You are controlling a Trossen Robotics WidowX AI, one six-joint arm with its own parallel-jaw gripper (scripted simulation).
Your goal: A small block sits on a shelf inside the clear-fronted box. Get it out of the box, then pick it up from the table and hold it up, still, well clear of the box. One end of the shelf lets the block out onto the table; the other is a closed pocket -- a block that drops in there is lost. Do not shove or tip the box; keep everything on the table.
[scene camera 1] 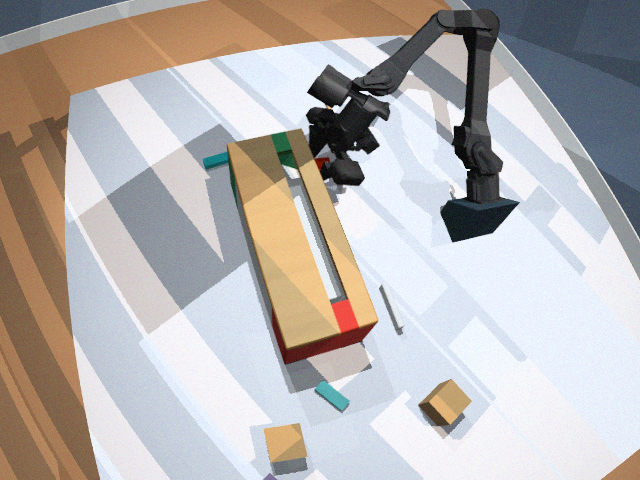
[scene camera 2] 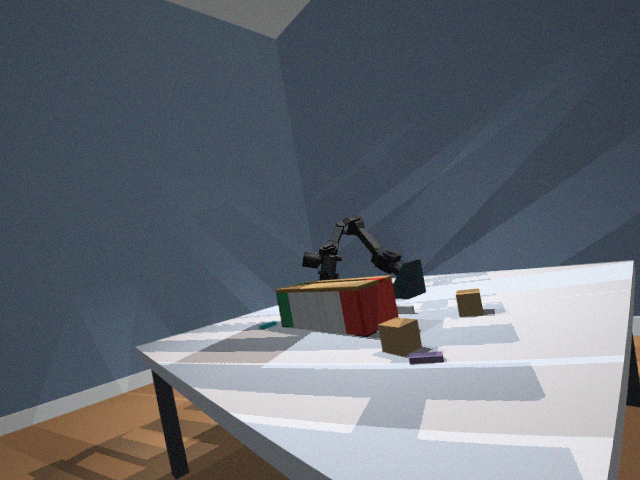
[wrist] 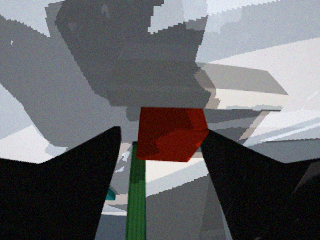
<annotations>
A box shows in scene camera 1, in scene camera 2 and in the wrist view (133,83). One and the same spot on the box: (scene camera 1: 315,296) is (scene camera 2: 354,282).
</annotations>
